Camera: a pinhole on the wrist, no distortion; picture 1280 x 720 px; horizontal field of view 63.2 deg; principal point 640.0 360.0 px. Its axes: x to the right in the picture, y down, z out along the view. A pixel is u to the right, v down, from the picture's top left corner.
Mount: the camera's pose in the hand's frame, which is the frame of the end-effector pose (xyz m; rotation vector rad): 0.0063 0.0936 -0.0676 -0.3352 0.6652 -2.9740
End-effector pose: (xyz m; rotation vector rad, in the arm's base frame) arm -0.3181 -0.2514 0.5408 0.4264 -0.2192 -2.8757
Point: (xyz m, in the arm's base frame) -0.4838 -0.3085 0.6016
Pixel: 130 292
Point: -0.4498 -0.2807 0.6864
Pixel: 531 191
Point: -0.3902 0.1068 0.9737
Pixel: 1143 541
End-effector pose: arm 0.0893 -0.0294 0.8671 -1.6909 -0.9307 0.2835
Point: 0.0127 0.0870 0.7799
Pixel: 872 138
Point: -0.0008 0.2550 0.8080
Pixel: 540 197
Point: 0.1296 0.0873 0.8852
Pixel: 220 612
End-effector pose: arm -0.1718 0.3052 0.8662 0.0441 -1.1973 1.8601
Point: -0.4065 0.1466 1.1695
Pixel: 503 207
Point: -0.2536 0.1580 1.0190
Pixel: 827 326
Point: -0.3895 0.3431 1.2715
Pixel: 137 524
